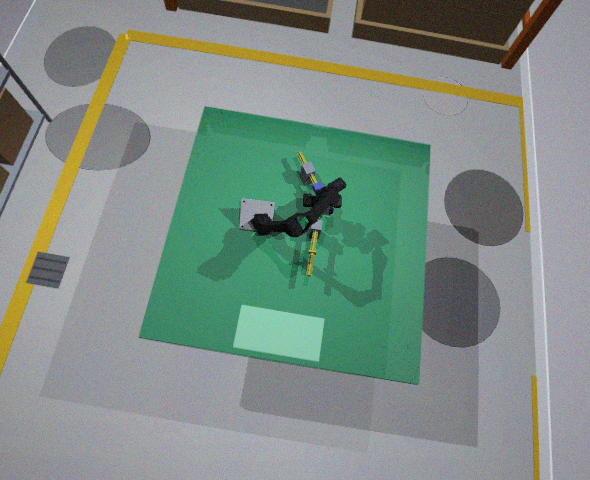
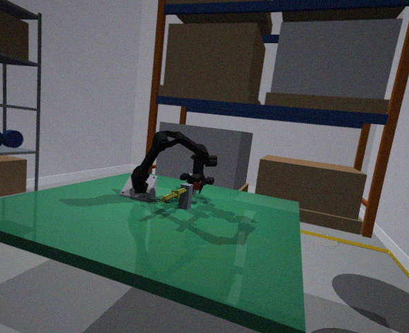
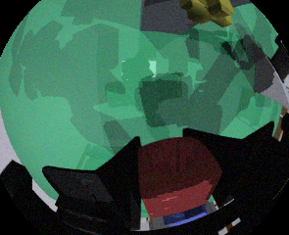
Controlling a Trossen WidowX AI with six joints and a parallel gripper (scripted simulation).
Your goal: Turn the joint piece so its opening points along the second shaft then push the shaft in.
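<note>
Right now my gripper tip is 40 mm below the red square joint piece and 10 mm to the right of it.
</note>
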